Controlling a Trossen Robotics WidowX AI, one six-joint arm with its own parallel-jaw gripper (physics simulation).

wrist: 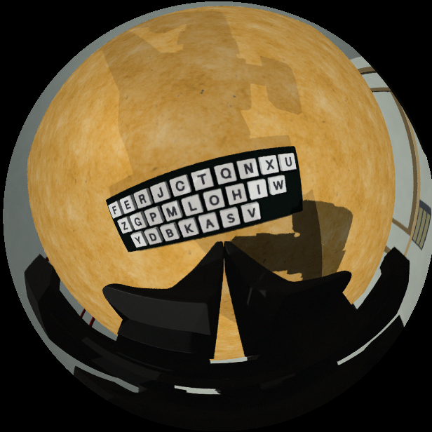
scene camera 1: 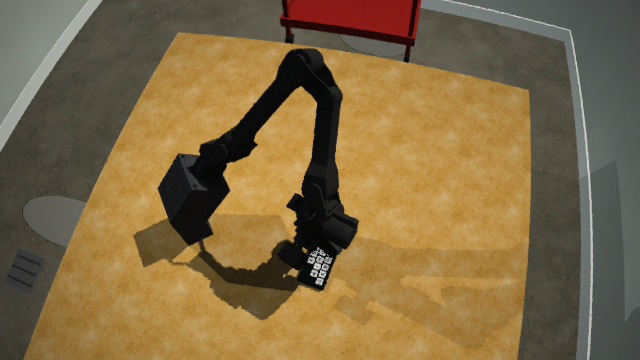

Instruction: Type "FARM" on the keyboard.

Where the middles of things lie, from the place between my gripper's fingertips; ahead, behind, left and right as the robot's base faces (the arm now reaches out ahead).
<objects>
Right now the black keyboard [scene camera 1: 315, 272] is 2 cm ahead of my hand, 2 cm to the left of it and 5 cm below it.
</objects>
